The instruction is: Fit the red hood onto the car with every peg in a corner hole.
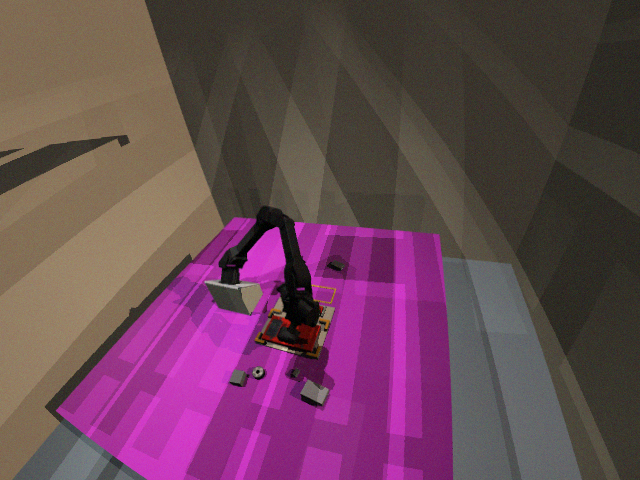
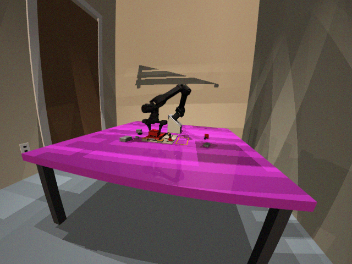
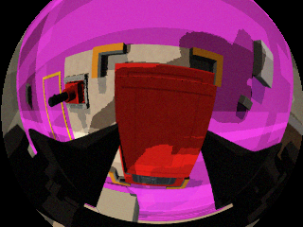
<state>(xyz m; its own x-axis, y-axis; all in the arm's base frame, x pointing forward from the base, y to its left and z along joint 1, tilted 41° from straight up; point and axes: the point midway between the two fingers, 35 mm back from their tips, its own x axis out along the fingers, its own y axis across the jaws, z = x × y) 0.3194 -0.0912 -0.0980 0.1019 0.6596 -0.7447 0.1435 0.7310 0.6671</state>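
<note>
My gripper tip is now 3 cm above the grey engine block. From my gripper tip the other things lie so: red hood right at my gripper tip.
</note>
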